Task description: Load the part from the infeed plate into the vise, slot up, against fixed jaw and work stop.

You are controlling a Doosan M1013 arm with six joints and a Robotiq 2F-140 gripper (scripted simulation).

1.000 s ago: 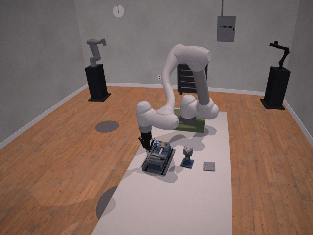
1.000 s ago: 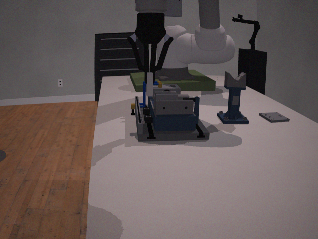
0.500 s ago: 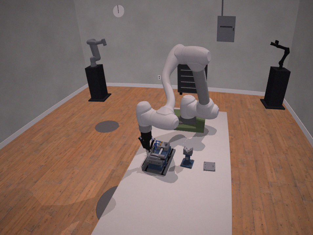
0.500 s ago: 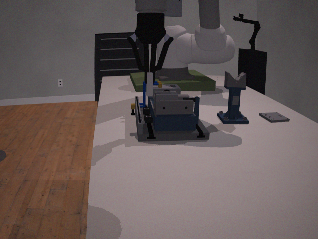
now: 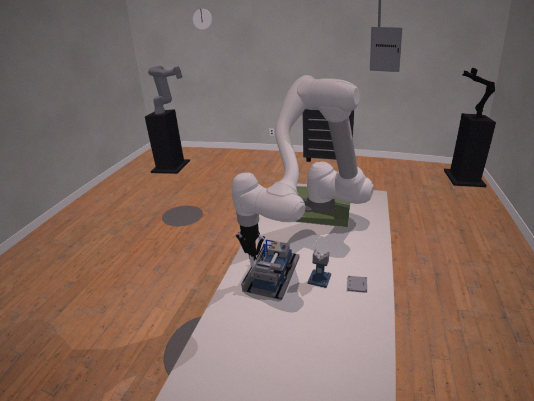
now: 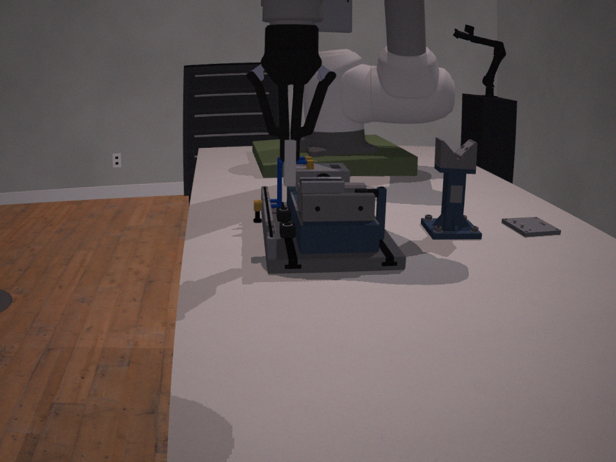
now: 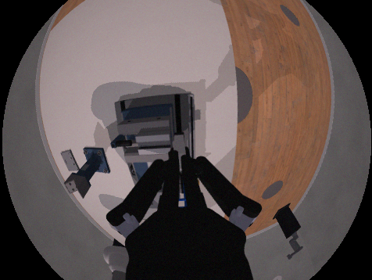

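My gripper is now 10 mm short of the grey part, 50 mm to the right of it and 40 mm above it. Round my hand: vise (60 mm behind, 70 mm to the left, 100 mm below).
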